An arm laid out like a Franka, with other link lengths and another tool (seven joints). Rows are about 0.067 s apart.
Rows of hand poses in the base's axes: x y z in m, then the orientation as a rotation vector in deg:
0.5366, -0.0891, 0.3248, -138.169, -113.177, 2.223
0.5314, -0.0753, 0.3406, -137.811, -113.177, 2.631
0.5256, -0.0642, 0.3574, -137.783, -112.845, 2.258
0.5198, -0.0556, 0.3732, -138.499, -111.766, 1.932
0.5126, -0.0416, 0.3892, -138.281, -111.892, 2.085
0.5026, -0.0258, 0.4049, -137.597, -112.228, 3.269
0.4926, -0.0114, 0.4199, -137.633, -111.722, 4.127
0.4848, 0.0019, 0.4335, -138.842, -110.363, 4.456
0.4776, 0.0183, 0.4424, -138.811, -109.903, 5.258
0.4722, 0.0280, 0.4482, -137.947, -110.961, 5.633
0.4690, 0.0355, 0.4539, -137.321, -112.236, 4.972
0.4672, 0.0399, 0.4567, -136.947, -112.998, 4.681
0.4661, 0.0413, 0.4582, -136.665, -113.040, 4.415
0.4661, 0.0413, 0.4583, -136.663, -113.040, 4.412
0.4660, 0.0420, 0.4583, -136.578, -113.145, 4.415
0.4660, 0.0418, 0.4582, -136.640, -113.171, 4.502
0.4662, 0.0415, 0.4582, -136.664, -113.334, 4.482
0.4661, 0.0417, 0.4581, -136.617, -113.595, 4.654
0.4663, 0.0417, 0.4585, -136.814, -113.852, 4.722
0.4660, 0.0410, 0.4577, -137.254, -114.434, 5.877
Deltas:
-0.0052, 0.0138, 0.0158, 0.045, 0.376, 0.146
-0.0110, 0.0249, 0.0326, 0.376, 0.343, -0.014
-0.0168, 0.0335, 0.0484, 0.594, 0.264, -0.847
-0.0240, 0.0475, 0.0644, 0.602, 0.397, -0.696
-0.0340, 0.0633, 0.0801, 0.358, 1.180, -0.244
-0.0440, 0.0777, 0.0951, 0.211, 1.785, -0.509
-0.0518, 0.0910, 0.1087, -0.019, 1.887, -1.678
-0.0590, 0.1074, 0.1176, -0.132, 2.475, -1.896
-0.0644, 0.1171, 0.1234, -0.267, 2.664, -1.010
-0.0676, 0.1246, 0.1291, -0.207, 2.139, -0.116
-0.0694, 0.1290, 0.1319, -0.221, 1.873, 0.417
-0.0705, 0.1304, 0.1334, 0.040, 1.867, 0.549
-0.0705, 0.1304, 0.1335, 0.043, 1.867, 0.550
-0.0706, 0.1311, 0.1335, 0.042, 1.867, 0.637
-0.0706, 0.1309, 0.1334, -0.045, 1.867, 0.626
-0.0704, 0.1306, 0.1334, -0.128, 1.779, 0.698
-0.0705, 0.1308, 0.1333, -0.299, 1.777, 0.850
-0.0703, 0.1308, 0.1337, -0.568, 1.606, 0.901
-0.0706, 0.1301, 0.1329, -1.603, 1.697, 1.025

